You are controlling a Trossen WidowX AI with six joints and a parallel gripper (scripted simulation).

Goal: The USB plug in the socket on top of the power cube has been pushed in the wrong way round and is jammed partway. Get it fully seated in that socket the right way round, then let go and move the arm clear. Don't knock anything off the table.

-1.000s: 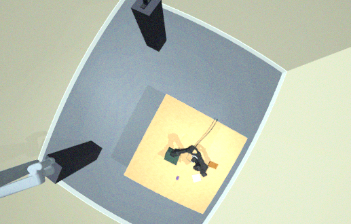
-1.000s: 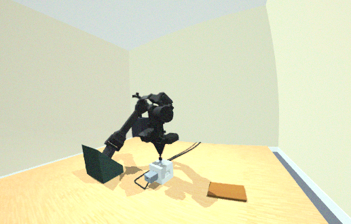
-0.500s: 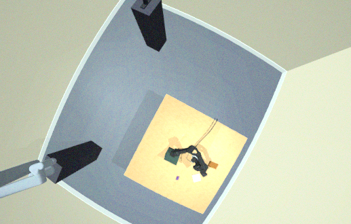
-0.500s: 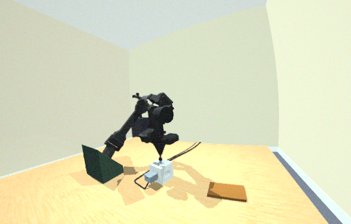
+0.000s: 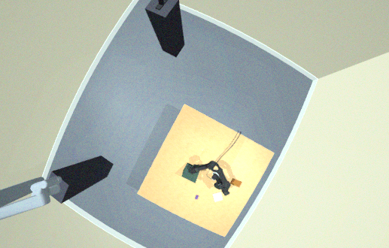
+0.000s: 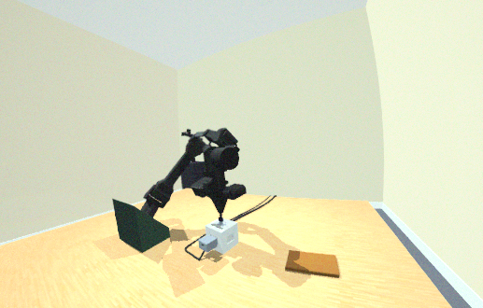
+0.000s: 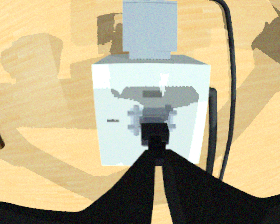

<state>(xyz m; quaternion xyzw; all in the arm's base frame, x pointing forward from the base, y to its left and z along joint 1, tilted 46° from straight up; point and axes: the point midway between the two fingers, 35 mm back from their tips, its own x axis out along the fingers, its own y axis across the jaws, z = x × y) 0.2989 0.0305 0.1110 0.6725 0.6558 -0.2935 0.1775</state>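
The dark USB plug is 20 mm below my gripper tip. The rest, counted from my gripper tip: purple object 50 mm behind, 400 mm to the right, 110 mm below; pale flat patch 180 mm ahead, 270 mm to the right, 110 mm below; flat orange pad 280 mm ahead, 10 mm to the left, 110 mm below.
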